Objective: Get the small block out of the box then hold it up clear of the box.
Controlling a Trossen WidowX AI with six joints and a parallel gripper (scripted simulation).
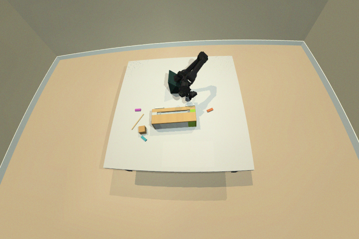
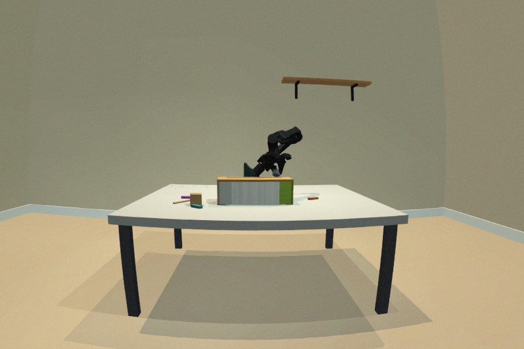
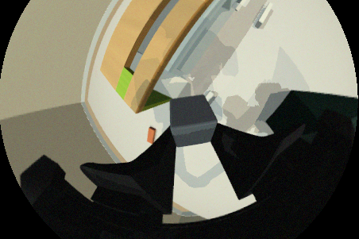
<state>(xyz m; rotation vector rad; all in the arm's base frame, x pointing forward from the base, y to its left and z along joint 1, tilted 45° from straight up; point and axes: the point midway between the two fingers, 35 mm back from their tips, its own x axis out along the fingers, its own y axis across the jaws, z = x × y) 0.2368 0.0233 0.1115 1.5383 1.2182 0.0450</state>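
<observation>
The dark grey block lies 10 mm to the right of my gripper tip and 10 mm above it. The rest, counted from my gripper tip: tan cube (450 mm to the right, 210 mm ahead, 100 mm below); thin stick (510 mm to the right, 130 mm below, 100 mm ahead); box (150 mm to the right, 100 mm ahead, 70 mm below).
</observation>
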